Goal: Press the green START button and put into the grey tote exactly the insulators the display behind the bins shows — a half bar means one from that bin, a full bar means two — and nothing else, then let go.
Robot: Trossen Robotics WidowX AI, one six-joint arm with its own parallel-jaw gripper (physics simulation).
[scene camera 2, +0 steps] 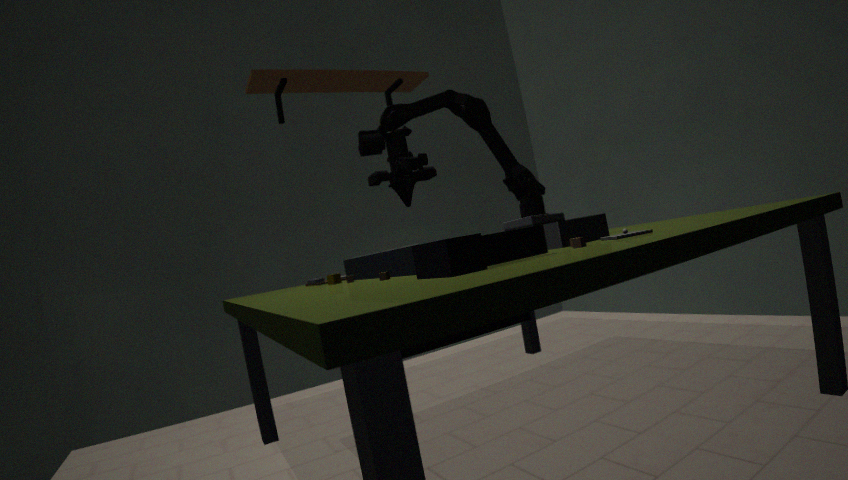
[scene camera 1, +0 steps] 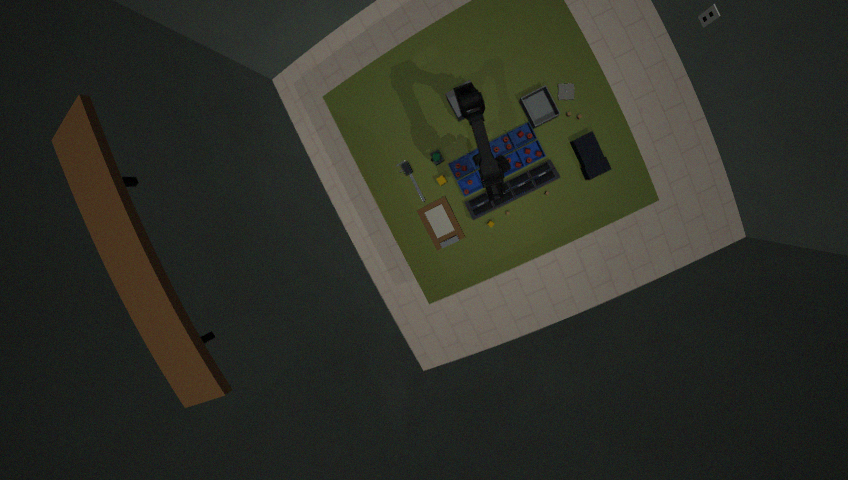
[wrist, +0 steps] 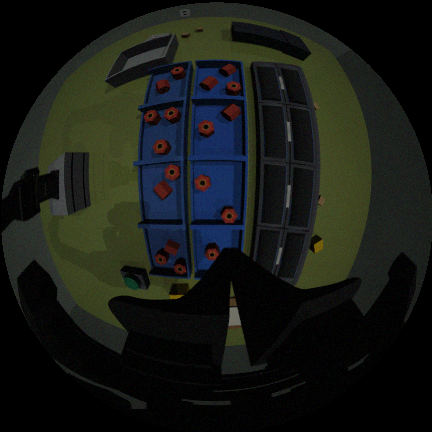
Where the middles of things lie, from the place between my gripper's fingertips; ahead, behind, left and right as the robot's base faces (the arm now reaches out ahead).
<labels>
The dark display (scene camera 2: 399, 262) lies 100 mm ahead of my hand, 90 mm to the left of it and 140 mm below it. From my hand the other things lie so: black box (scene camera 2: 452, 257) (50 mm ahead, 500 mm to the left, 140 mm below); then grey tote (scene camera 2: 557, 234) (240 mm behind, 330 mm to the left, 140 mm below).
</labels>
